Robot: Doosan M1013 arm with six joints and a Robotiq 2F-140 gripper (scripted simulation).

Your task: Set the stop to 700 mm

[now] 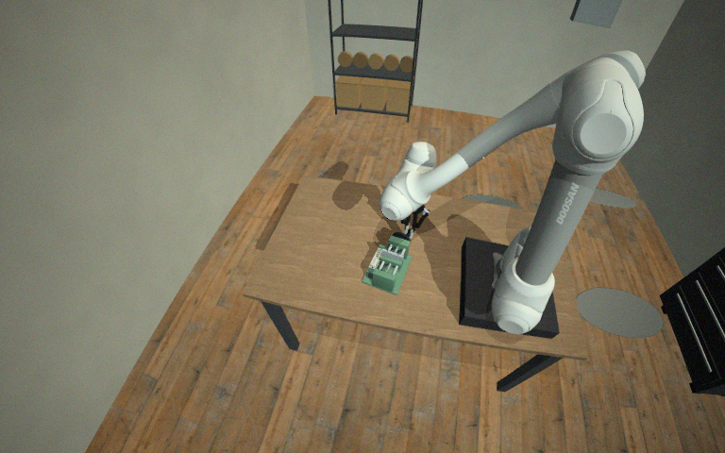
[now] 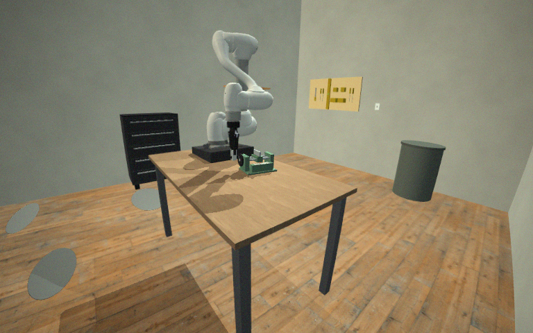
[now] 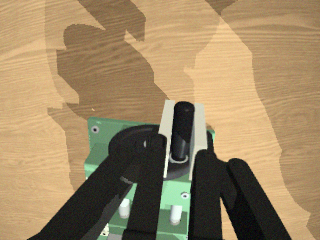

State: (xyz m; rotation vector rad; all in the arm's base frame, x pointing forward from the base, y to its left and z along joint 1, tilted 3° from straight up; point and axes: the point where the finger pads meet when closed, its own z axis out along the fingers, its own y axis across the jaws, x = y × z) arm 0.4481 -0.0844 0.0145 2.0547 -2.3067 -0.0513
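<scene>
Right now the green stop fixture is 140 mm to the left of my hand, 50 mm ahead of it and 20 mm below it. The rest, counted from my hand: black crank handle: 20 mm below.
</scene>
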